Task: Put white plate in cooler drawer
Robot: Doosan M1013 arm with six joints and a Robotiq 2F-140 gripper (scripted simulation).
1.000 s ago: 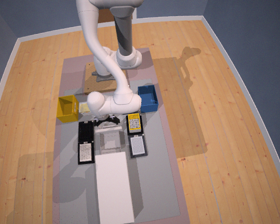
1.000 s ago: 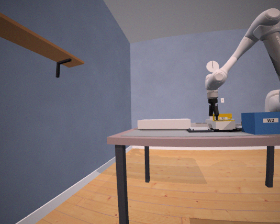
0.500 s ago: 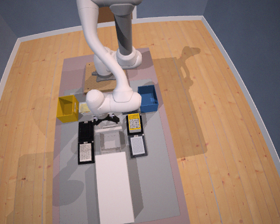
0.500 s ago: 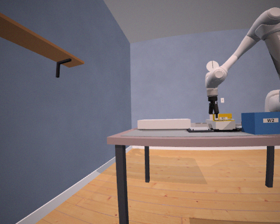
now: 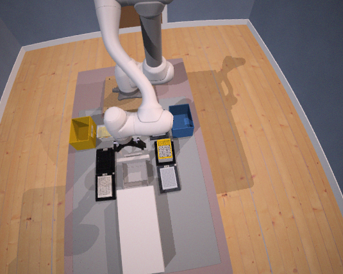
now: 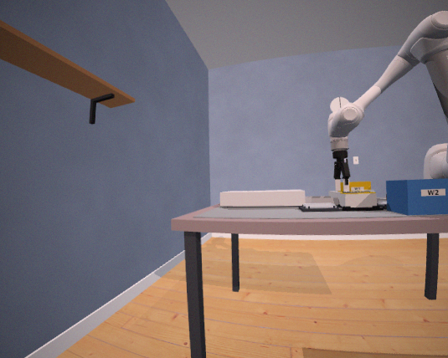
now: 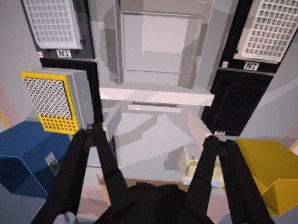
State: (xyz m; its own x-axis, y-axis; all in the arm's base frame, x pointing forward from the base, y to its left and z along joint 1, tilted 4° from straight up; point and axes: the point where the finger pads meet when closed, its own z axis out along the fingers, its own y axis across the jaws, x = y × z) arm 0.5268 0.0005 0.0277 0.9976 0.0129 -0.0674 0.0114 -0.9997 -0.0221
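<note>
The white plate is 190 mm to the right of my hand, 170 mm ahead of it and 70 mm below it. From my hand the other things lie so: drawer: 150 mm ahead, 60 mm below; black plate: 190 mm to the right, 70 mm below; black nest N2: 190 mm to the right, 170 mm ahead, 80 mm below.
</note>
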